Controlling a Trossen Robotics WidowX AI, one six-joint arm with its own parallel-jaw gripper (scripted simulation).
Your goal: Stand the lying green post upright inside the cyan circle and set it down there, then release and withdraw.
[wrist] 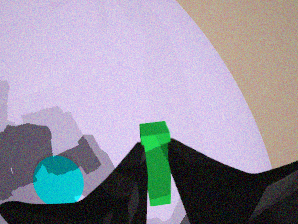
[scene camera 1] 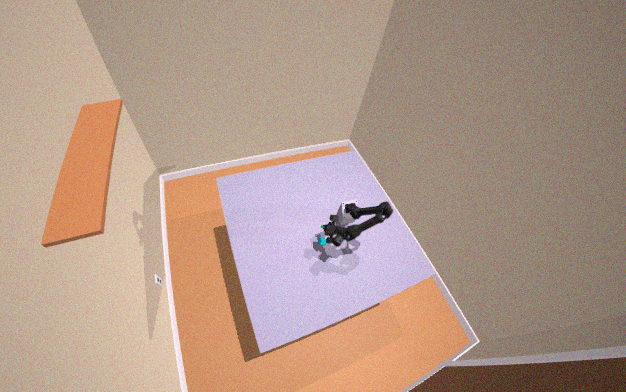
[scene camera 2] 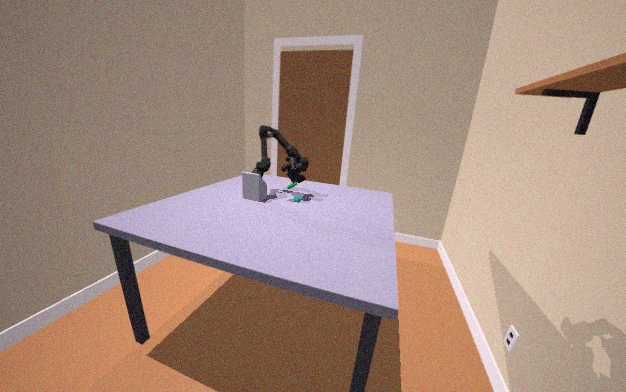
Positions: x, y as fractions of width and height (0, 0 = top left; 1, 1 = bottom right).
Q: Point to a cyan circle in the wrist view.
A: At 0.19, 0.81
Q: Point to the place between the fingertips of my gripper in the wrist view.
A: At 0.52, 0.65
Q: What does my gripper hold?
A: A green post.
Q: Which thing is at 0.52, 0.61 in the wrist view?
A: A green post.
